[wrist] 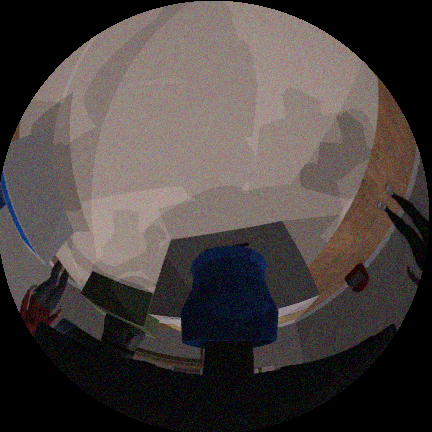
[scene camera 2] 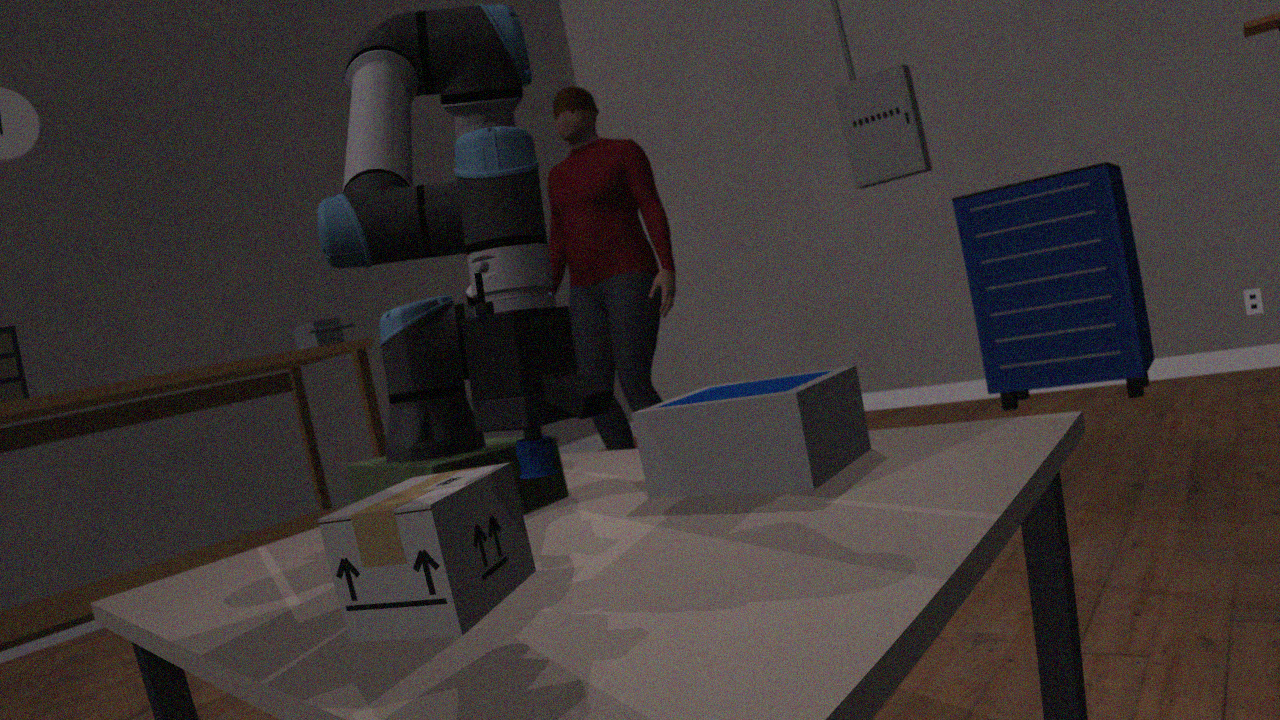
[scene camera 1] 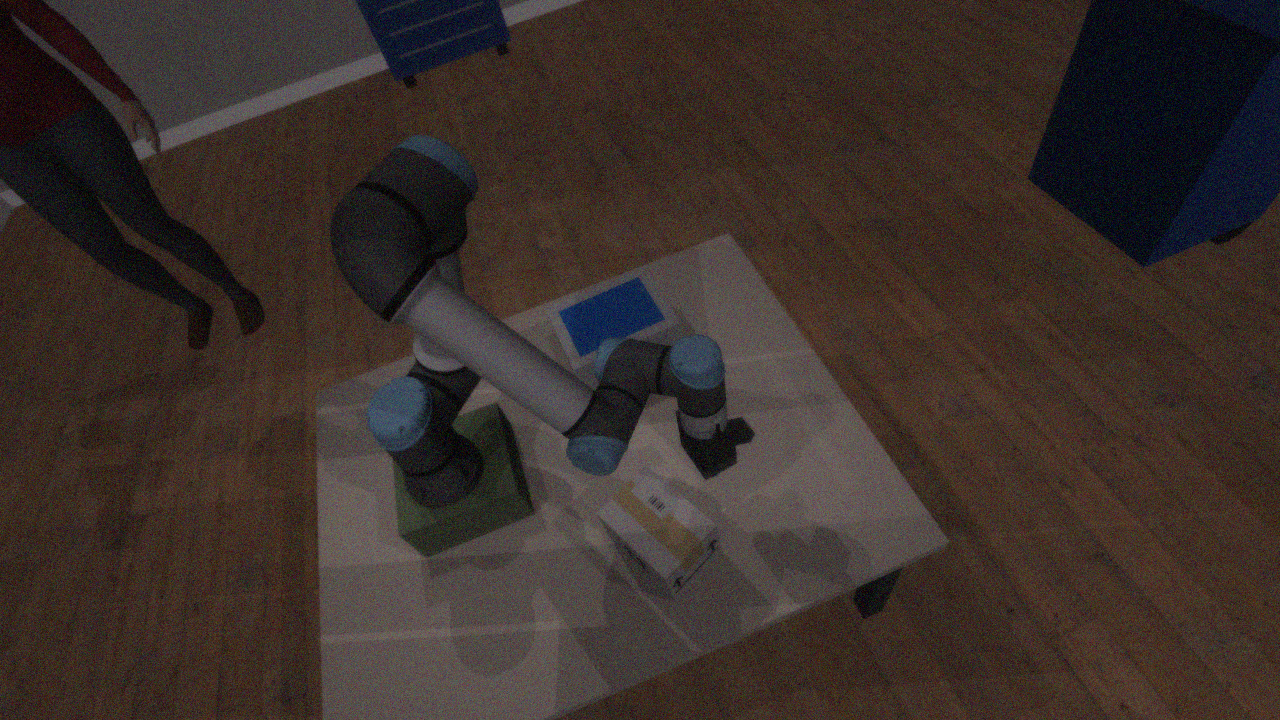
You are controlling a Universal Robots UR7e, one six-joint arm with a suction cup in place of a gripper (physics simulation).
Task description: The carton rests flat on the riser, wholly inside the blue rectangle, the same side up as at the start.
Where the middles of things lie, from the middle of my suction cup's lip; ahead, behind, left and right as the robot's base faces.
Right now the carton (wrist: 288, 279) is 13 cm behind my suction cup, 3 cm to the right of it and 7 cm below it. From my suction cup the other things lie so: riser (scene camera 2: 788, 433) 1 cm ahead, 44 cm to the left, 7 cm below.
